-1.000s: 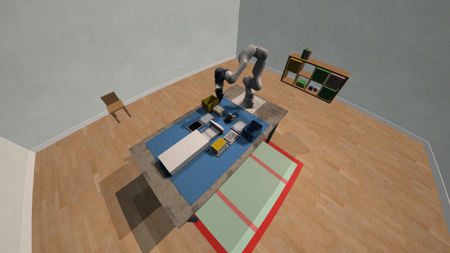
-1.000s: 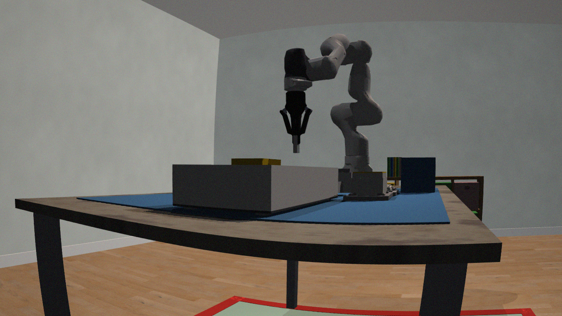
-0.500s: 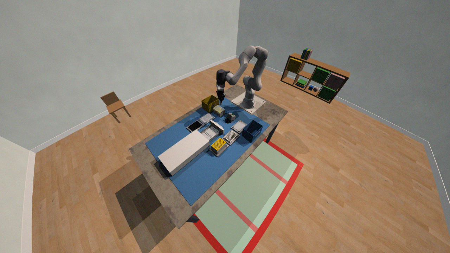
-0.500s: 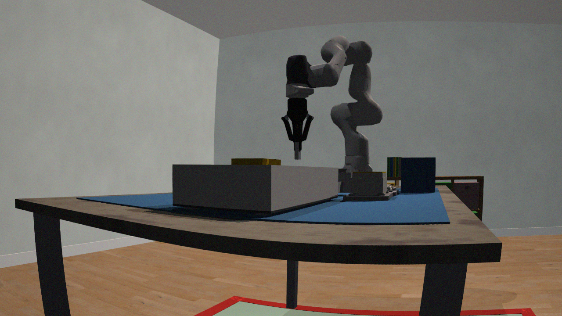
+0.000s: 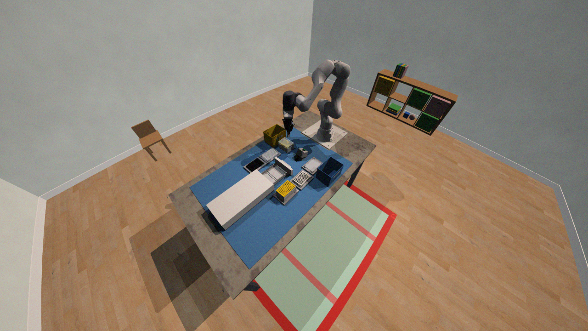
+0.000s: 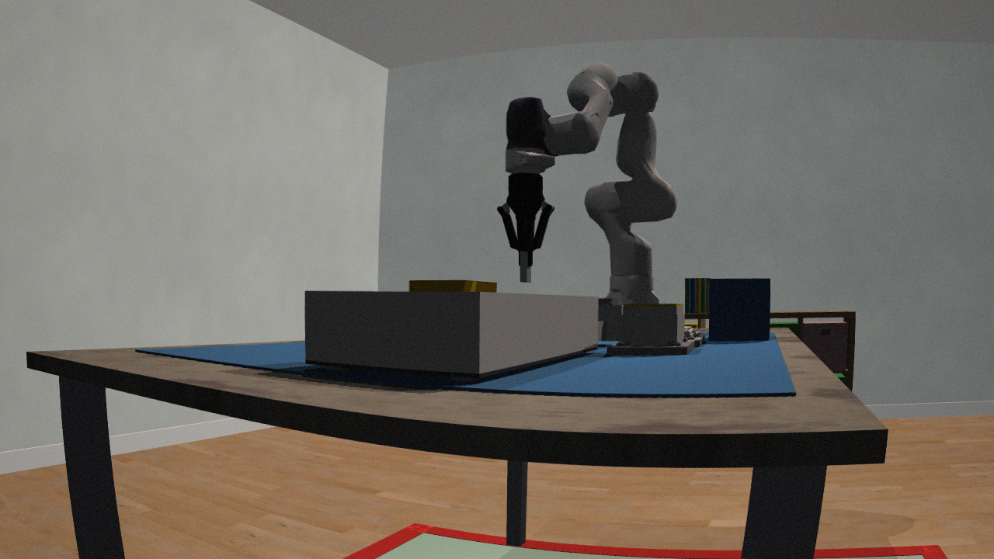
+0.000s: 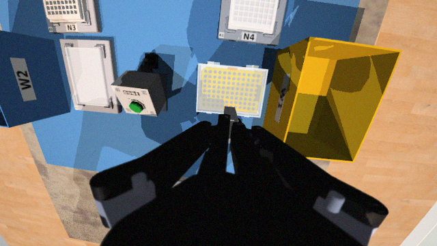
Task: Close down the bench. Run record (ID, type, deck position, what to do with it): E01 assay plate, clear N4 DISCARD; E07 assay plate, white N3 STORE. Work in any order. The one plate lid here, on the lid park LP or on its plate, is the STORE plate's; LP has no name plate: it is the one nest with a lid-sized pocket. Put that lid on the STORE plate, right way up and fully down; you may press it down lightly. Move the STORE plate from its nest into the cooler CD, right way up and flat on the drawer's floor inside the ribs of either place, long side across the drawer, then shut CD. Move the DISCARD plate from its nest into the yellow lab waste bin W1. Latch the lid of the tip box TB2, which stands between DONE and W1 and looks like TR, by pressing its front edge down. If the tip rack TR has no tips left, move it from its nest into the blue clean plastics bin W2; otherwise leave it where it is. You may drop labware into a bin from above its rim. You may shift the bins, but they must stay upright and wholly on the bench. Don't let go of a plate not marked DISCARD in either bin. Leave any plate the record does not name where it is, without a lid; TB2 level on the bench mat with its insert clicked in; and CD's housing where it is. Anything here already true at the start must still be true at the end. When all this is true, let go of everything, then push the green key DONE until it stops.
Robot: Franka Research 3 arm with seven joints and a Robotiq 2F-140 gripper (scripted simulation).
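Now: the TB2 lid 90 mm below my hand, 30 mm ahead of it and 10 mm to the right of it. From my hand the other things lie so: yellow bin W1 (160 mm to the right, 110 mm below); tip box TB2 (110 mm below, 30 mm ahead, 10 mm to the right); yellow insert (100 mm below, 30 mm ahead, 10 mm to the right).
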